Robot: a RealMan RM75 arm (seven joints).
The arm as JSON. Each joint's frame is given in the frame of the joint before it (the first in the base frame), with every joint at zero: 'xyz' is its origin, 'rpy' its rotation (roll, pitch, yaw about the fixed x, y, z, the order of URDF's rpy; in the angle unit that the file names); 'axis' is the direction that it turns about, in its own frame. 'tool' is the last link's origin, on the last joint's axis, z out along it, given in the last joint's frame.
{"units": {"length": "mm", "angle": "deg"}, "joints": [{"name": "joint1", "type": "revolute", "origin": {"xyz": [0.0, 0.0, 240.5], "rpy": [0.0, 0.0, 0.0]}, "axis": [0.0, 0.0, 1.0]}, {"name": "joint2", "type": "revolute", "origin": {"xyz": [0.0, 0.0, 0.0], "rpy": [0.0, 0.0, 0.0]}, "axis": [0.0, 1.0, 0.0]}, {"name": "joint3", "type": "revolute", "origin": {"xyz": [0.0, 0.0, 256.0], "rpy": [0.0, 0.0, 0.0]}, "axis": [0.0, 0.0, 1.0]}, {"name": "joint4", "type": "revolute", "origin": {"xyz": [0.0, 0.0, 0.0], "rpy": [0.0, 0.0, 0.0]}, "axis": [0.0, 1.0, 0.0]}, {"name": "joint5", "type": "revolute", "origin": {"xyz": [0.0, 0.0, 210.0], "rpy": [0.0, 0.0, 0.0]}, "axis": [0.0, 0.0, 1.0]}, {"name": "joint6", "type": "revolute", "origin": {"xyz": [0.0, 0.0, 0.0], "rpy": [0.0, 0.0, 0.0]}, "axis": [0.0, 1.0, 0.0]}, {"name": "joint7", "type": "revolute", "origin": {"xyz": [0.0, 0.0, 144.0], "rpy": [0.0, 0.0, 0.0]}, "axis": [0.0, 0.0, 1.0]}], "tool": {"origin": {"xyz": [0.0, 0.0, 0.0], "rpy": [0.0, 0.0, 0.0]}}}
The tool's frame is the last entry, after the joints.
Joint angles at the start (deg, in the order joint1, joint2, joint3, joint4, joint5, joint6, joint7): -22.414 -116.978 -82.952 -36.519 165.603 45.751 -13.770
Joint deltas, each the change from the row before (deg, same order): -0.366 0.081 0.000 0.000 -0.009 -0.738 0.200; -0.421 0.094 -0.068 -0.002 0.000 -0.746 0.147; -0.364 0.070 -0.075 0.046 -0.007 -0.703 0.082; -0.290 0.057 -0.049 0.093 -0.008 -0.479 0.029; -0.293 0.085 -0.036 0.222 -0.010 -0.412 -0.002; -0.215 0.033 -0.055 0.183 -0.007 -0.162 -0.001; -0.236 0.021 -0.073 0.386 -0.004 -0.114 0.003; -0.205 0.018 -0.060 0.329 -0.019 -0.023 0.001; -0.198 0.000 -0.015 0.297 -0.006 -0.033 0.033; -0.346 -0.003 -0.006 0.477 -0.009 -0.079 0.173
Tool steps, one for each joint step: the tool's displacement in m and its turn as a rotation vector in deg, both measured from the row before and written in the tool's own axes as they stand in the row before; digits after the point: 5 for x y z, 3 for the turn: -0.00018 0.00052 0.00225 -0.087 -0.468 0.281; 0.00021 0.00039 0.00261 -0.070 -0.412 0.239; -0.00015 0.00019 0.00212 -0.010 -0.449 0.152; -0.00017 0.00010 0.00154 -0.012 -0.333 0.097; -0.00051 -0.00033 0.00125 0.017 -0.382 0.117; -0.00015 -0.00011 0.00087 0.010 -0.155 0.055; -0.00087 -0.00048 0.00050 0.077 -0.272 0.081; -0.00054 -0.00037 0.00045 0.055 -0.155 0.057; -0.00058 0.00002 0.00046 -0.003 -0.162 0.085; -0.00090 0.00024 0.00090 -0.037 -0.273 0.261
